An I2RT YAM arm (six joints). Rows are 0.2 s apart.
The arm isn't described. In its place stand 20 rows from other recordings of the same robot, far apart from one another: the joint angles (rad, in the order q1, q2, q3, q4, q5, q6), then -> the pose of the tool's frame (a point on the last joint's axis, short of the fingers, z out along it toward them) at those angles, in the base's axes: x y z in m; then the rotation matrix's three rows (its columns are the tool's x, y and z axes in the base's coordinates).
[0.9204 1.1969 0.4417 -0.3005 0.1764 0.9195] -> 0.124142 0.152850 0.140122; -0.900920 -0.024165 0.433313; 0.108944 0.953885 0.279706; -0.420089 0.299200 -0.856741
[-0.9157 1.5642 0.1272 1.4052 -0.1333 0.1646] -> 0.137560 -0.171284 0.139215; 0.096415 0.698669 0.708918; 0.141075 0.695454 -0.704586; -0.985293 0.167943 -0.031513
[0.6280 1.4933 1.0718 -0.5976 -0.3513 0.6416] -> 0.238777 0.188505 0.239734; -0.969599 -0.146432 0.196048; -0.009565 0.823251 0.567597; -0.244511 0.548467 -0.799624
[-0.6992 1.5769 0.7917 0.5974 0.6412 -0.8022] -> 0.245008 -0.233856 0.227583; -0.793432 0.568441 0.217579; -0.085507 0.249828 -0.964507; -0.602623 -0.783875 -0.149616
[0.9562 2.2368 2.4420 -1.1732 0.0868 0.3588] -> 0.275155 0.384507 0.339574; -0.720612 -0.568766 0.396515; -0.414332 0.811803 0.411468; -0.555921 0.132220 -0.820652
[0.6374 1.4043 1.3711 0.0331 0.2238 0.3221] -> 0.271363 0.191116 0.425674; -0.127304 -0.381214 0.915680; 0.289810 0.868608 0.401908; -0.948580 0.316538 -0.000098
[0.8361 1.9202 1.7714 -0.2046 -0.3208 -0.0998] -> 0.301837 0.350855 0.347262; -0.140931 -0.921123 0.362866; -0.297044 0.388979 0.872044; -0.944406 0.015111 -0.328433
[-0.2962 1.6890 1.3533 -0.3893 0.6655 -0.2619] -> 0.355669 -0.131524 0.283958; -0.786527 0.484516 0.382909; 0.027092 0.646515 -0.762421; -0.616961 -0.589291 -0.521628
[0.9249 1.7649 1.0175 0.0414 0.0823 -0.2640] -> 0.227882 0.297470 0.178987; -0.179140 -0.833839 0.522132; -0.669722 0.492123 0.556137; -0.720681 -0.250057 -0.646599
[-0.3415 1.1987 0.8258 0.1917 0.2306 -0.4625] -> 0.261969 -0.101746 0.306473; -0.391956 0.405600 0.825748; -0.321686 0.780485 -0.536061; -0.861910 -0.475744 -0.175440
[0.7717 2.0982 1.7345 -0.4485 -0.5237 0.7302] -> 0.328243 0.344212 0.234464; -0.954840 -0.286639 0.078220; -0.123117 0.621294 0.773845; -0.270412 0.729268 -0.628527
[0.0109 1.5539 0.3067 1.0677 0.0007 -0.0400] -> 0.258153 0.002789 0.144691; -0.177976 -0.017342 0.983882; -0.041932 0.999070 0.010025; -0.983141 -0.039472 -0.178538
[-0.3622 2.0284 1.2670 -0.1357 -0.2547 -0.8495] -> 0.398771 -0.141509 0.139981; -0.629719 -0.419435 0.653856; -0.538534 0.842325 0.021679; -0.559852 -0.338472 -0.756308
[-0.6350 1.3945 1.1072 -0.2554 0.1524 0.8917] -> 0.253738 -0.193667 0.305137; 0.276517 0.757520 0.591356; 0.751607 0.212983 -0.624279; -0.598853 0.617091 -0.510464
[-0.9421 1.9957 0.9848 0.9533 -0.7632 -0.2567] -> 0.260636 -0.316605 0.172560; -0.078096 0.164173 0.983335; -0.204567 0.962721 -0.176978; -0.975732 -0.214980 -0.041600
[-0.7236 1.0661 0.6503 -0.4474 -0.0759 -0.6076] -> 0.160575 -0.138259 0.217304; -0.823387 0.186563 0.535936; -0.032159 0.927557 -0.372297; -0.566568 -0.323780 -0.757739
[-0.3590 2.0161 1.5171 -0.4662 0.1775 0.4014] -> 0.409387 -0.160341 0.197547; -0.536684 0.705702 0.462552; 0.612152 0.702924 -0.362171; -0.580724 0.088781 -0.809245
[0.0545 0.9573 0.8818 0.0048 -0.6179 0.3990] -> 0.218144 0.032556 0.363430; -0.306416 -0.545205 0.780296; 0.300417 0.722445 0.622754; -0.903249 0.425236 -0.057579
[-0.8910 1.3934 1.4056 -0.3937 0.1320 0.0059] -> 0.196950 -0.251105 0.395653; -0.229043 0.849092 0.476006; 0.292659 0.526449 -0.798250; -0.928380 -0.043526 -0.369074
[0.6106 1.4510 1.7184 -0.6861 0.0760 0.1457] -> 0.254654 0.174911 0.453693; -0.404329 -0.461053 0.789904; -0.106261 0.881479 0.460112; -0.908420 0.102101 -0.405399
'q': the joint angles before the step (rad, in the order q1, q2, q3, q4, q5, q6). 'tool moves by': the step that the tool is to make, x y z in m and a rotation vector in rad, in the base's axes. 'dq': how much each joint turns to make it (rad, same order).
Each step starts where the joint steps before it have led.
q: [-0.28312 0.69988 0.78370 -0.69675 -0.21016 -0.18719]
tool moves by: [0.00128 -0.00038 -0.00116 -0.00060 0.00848 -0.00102]
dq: [0.00068 0.00718 -0.00058 -0.00051 0.00309 -0.00145]
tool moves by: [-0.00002 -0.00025 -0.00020 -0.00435 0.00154 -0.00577]
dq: [0.00010 -0.00007 -0.00059 0.00019 0.00745 -0.00034]
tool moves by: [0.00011 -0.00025 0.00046 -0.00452 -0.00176 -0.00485]
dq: [0.00005 0.00014 0.00098 0.00205 0.00623 -0.00029]
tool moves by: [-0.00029 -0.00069 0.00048 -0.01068 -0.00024 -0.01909]
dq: [0.00007 -0.00151 0.00072 0.00149 0.02152 0.00281]
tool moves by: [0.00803 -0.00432 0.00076 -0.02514 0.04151 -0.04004]
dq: [-0.00025 0.05073 0.02544 -0.00836 0.05320 -0.00538]
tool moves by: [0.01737 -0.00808 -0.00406 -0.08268 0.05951 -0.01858]
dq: [-0.00196 0.08942 0.01983 0.03018 0.07257 -0.06527]
